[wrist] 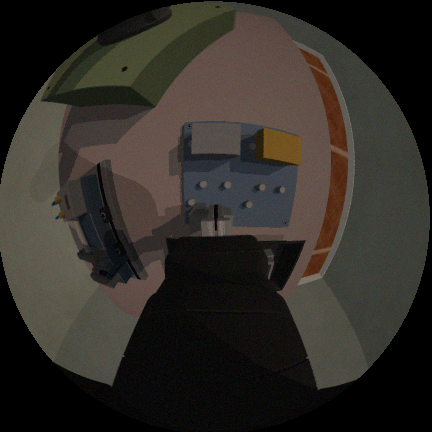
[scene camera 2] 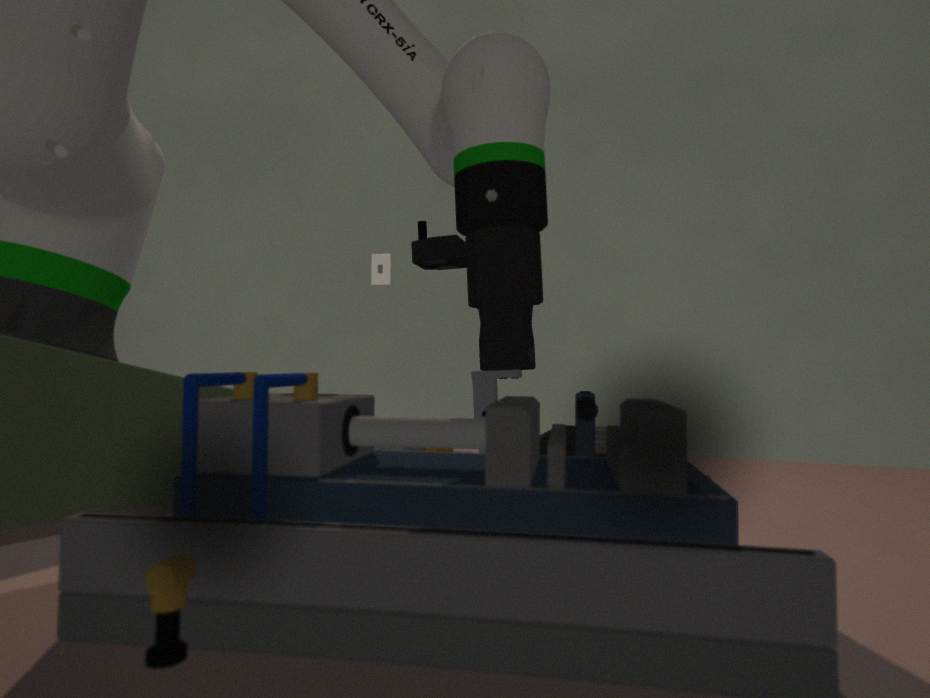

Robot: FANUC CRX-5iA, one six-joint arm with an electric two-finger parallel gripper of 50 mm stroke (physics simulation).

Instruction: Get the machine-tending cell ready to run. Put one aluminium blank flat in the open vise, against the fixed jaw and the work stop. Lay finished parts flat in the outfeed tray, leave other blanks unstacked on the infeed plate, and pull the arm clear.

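Places are measured from the arm's base along level axes (x ahead, y left, z up), in centimetres.
Where they show: gripper, fingertip midpoint: (wrist: pixel 215 212); arm's base at its link origin: (scene camera 2: pixel 26 356).
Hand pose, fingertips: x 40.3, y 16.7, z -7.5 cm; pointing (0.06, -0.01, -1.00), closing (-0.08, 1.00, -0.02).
Each offset is from my fingertips to the top centre of the thing. "spot": to the spot under its first point.
The vise {dy -29.2, dx +7.0, dz +5.6 cm} (scene camera 2: pixel 513 447) (wrist: pixel 82 232) stands on a blue base; its jaws are apart. A thin grey upright piece {spot: dy -32.7, dx +13.0, dz +3.1 cm} (scene camera 2: pixel 555 456) stands between them; I cannot tell what it is. My gripper (scene camera 2: pixel 484 401) (wrist: pixel 215 212) is shut with nothing visible between the fingers. It is over the near edge of the blue pegged infeed plate {dy +4.1, dx -5.1, dz -3.5 cm} (wrist: pixel 240 172); in the scene view its tips are hidden behind the vise. A grey block {dy -0.5, dx -9.7, dz +0.1 cm} (wrist: pixel 216 139) and a yellow block {dy +8.6, dx -9.8, dz +0.1 cm} (wrist: pixel 281 146) sit apart at the plate's far side. A dark tray {spot: dy +15.5, dx +11.0, dz -0.8 cm} (wrist: pixel 288 266) is partly hidden by the gripper body; a light grey part {dy +9.2, dx +11.0, dz +0.4 cm} (wrist: pixel 270 262) shows there.
The green robot pedestal (scene camera 2: pixel 67 435) (wrist: pixel 150 65) stands beyond the vise and plate. Blue pipes {spot: dy -37.2, dx +0.5, dz +3.3 cm} (scene camera 2: pixel 259 450) rise at the vise's left end. A long grey ledge {spot: dy -38.3, dx +10.1, dz -0.9 cm} (scene camera 2: pixel 450 578) with a yellow-and-black fitting {dy -40.8, dx -0.7, dz -0.5 cm} (scene camera 2: pixel 166 589) runs in front. An orange panelled strip (wrist: pixel 339 175) lies at the right.
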